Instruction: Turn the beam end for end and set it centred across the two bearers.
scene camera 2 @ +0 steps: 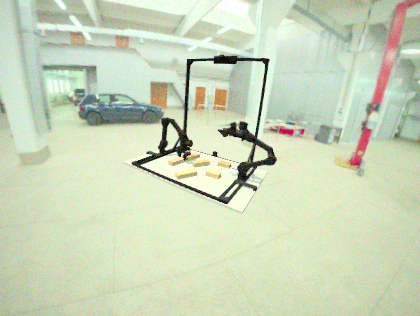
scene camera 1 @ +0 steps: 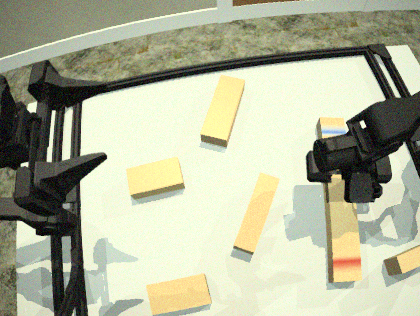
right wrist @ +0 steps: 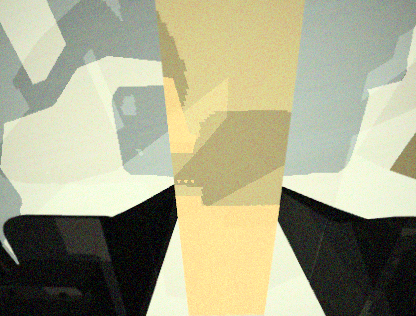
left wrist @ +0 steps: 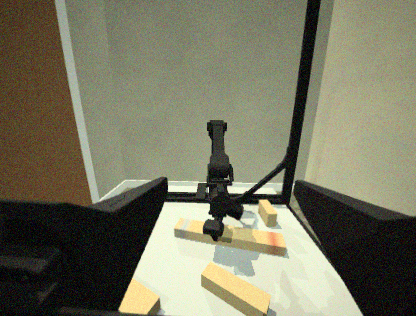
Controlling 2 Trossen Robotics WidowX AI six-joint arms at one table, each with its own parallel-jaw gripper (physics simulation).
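Places are measured from the left arm's base along level axes (x ahead, y left, z up), in millimetres.
Pixels of known places: left gripper, fingertip midpoint: (scene camera 2: 220,129) (scene camera 1: 105,117) (left wrist: 230,184); right gripper, fingertip midpoint: (scene camera 2: 182,159) (scene camera 1: 337,181) (right wrist: 224,188); left arm's base, link origin: (scene camera 2: 241,178) (scene camera 1: 63,223); right arm's base, link origin: (scene camera 2: 162,153).
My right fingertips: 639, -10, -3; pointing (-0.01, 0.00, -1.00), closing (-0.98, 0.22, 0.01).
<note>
Ahead of a thing's pixels: the offset from my right fingertips to its top centre, as dx, dy, dz.
The long beam @[-7, -35, +22] (scene camera 1: 342,220) (scene camera 2: 175,162) (left wrist: 250,239) (right wrist: 230,250) lies at the right in scene camera 1, its blue-banded end at the top and red-banded end at the bottom. My right gripper (scene camera 1: 340,175) (scene camera 2: 185,155) (left wrist: 217,234) (right wrist: 224,188) is shut on the beam between the bands; both fingertips meet its sides in the right wrist view. Two short broad blocks, seemingly the bearers, lie roughly parallel: the upper bearer @[-406, +83, +22] (scene camera 1: 155,175) (scene camera 2: 213,174) and the lower bearer @[-388, -178, +22] (scene camera 1: 179,294) (scene camera 2: 224,164). My left gripper (scene camera 1: 105,122) (scene camera 2: 220,131) is open and empty above the left edge.
A longer block @[-223, +232, +22] (scene camera 1: 223,107) (scene camera 2: 186,174) lies at the top middle in scene camera 1. A narrow block @[-201, -37, +28] (scene camera 1: 257,212) (left wrist: 235,290) lies between bearers and beam. Another block @[+121, -217, +47] (scene camera 1: 405,261) (left wrist: 267,213) lies right of the red end. A black frame (scene camera 1: 240,64) borders the table.
</note>
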